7 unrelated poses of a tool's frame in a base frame.
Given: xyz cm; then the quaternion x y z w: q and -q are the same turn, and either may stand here.
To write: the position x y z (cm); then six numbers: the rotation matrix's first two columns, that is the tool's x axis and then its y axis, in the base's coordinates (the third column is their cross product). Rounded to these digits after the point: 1 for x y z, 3 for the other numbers.
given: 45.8 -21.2 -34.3 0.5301 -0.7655 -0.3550 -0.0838
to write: 45.8 -21.2 -34.3 -0.424 -0.752 -0.505 -0.871 0.186 0.455
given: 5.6 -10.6 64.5 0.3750 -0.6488 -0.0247 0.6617
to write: 5.6 -10.6 64.5 0.157 -0.519 0.840 -0.454 0.718 0.528
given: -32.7 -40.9 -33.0 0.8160 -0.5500 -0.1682 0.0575
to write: -32.7 -40.9 -33.0 0.338 -0.917 -0.211 -0.878 -0.388 0.279
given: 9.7 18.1 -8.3 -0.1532 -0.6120 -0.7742 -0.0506
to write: 9.7 18.1 -8.3 -0.948 0.266 0.175 0.109 -0.246 0.963
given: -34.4 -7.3 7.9 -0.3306 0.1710 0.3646 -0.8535
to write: -34.4 -7.3 7.9 0.676 -0.735 0.051 0.509 0.516 0.689
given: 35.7 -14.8 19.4 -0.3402 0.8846 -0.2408 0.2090
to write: 35.7 -14.8 19.4 -0.681 -0.703 -0.206 -0.501 0.653 -0.568
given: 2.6 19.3 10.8 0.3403 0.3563 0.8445 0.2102
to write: 2.6 19.3 10.8 -0.680 0.597 0.425 -0.113 -0.658 0.745
